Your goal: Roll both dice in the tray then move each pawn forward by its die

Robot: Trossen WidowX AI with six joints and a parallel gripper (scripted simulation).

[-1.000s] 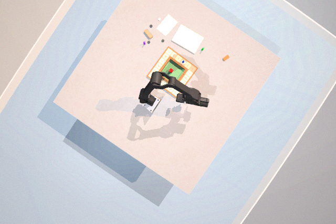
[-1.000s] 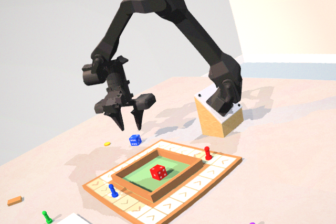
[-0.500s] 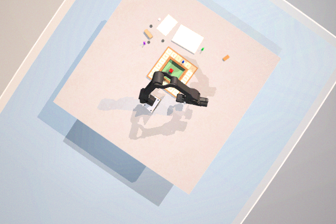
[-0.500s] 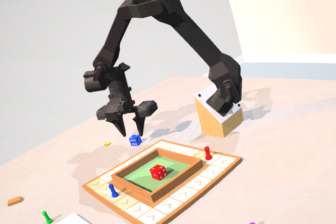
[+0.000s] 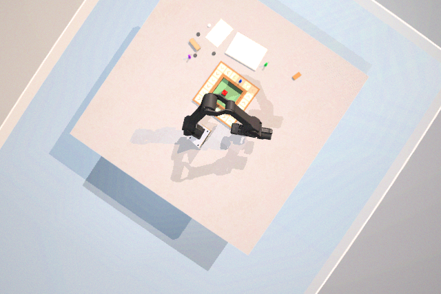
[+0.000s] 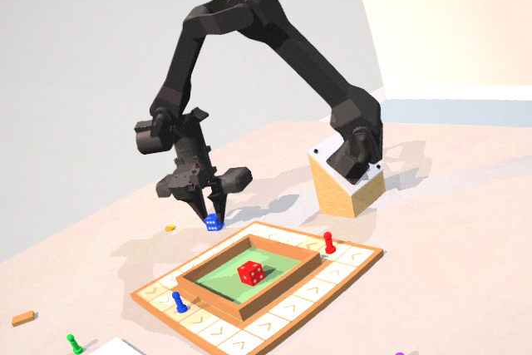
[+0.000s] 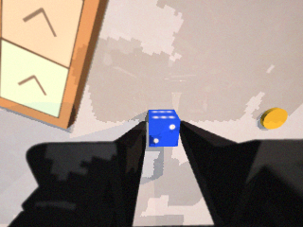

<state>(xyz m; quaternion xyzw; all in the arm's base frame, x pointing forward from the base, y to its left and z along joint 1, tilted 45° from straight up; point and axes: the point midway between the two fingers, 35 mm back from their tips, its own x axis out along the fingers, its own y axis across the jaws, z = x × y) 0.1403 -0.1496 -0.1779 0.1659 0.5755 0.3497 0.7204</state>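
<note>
The red pawn is 29 cm to the left of my gripper tip, 3 cm ahead of it and 2 cm above it. Also, from my gripper tip: blue pawn (24 cm ahead, 17 cm to the left, 2 cm above); then green tray (21 cm to the left, 13 cm ahead); then yellow disc (11 cm to the right, 4 cm ahead, 1 cm below).
</note>
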